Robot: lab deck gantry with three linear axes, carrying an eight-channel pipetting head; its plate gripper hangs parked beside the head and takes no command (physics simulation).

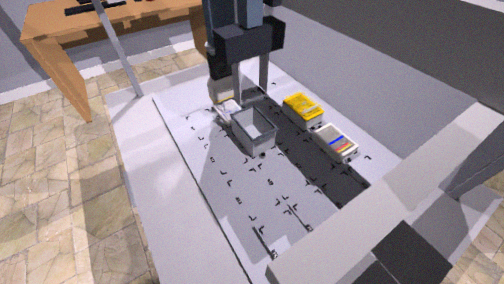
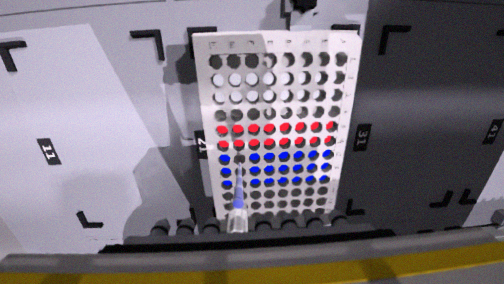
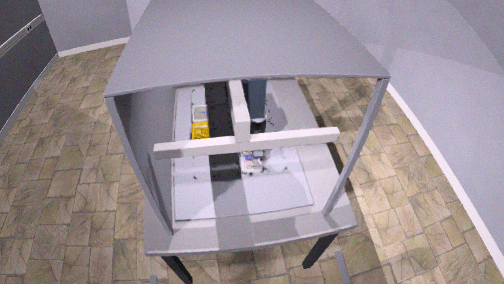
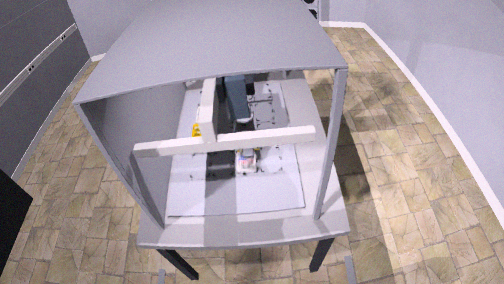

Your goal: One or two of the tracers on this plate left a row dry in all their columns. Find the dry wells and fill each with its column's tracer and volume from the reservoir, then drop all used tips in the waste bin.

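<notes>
The white plate (image 2: 300, 37) (image 1: 229, 109) (image 3: 251, 164) shows red liquid across columns 5 and 6. Blue fills columns 7 to 9 except row G, where column 7 looks dark; the tip partly hides G8 and G9. Columns 2 and 3 look pale; wells in columns 1 and 4 are unclear in shadow. One tip (image 2: 238, 197) on the head holds blue liquid, its point by G7 and G8. The grey waste bin (image 1: 261, 144) stands beside the plate. The reservoir (image 1: 325, 133) and yellow tip rack (image 1: 302, 108) stand farther right. My parked gripper (image 1: 251, 95) is open, with nothing visible between its fingers.
The white gantry beam (image 3: 295, 136) (image 4: 270, 134) crosses above the deck. The pipetting head's row of bare nozzles (image 2: 289, 225) shows beside the tip. A grey frame post (image 1: 117, 47) stands at the deck's corner, with a wooden desk (image 1: 60, 27) behind it.
</notes>
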